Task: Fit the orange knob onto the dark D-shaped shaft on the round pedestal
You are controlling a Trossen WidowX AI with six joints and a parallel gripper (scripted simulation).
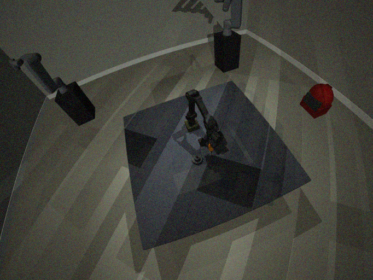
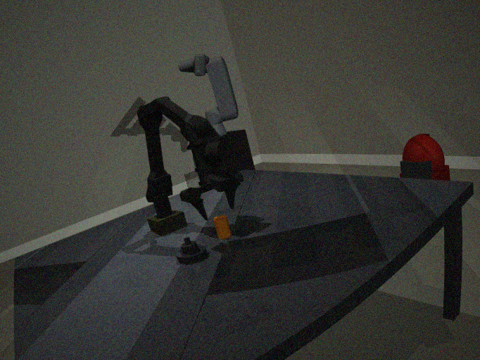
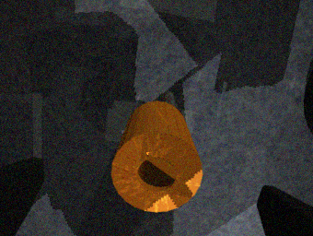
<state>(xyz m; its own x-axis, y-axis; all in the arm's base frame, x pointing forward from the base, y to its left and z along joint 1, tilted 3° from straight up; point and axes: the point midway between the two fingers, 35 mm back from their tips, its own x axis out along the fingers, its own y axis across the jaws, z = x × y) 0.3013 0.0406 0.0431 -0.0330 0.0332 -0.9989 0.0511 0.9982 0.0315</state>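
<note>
My gripper tip is 4 cm above the orange knob. Round my gripper tip: pedestal (4 cm ahead, 14 cm to the right, 4 cm below).
</note>
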